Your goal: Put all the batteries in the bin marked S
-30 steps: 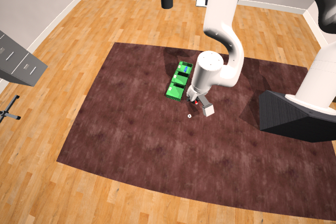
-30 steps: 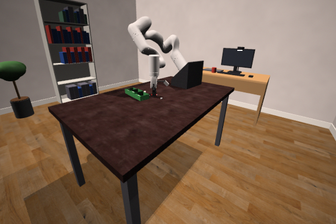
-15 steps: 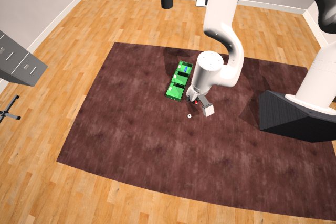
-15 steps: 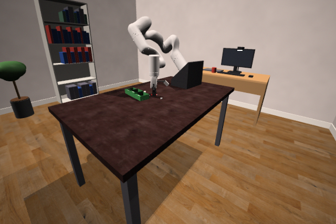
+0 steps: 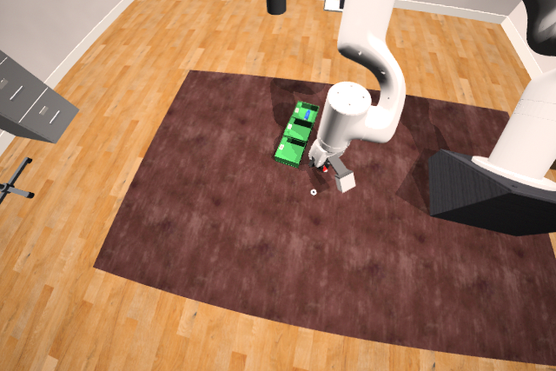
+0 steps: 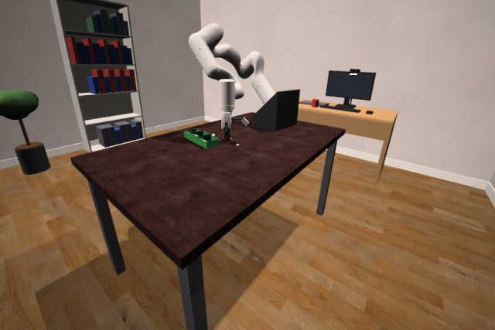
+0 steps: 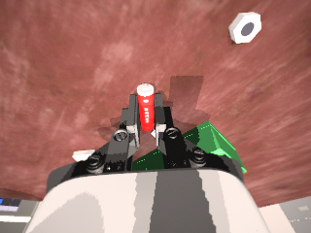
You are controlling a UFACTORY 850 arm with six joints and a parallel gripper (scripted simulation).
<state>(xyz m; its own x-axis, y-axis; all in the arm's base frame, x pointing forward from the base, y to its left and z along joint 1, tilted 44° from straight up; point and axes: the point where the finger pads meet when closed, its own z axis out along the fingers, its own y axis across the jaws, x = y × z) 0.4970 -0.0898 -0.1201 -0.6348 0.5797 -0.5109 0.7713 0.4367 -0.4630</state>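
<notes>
My hand is 20 cm to the left of the blue battery, 8 cm short of it and 2 cm above it. From my hand the other things lie so: green bin (11 cm to the right, 10 cm ahead, 1 cm below); white block (13 cm to the right, 3 cm below); red battery (2 cm below).
</notes>
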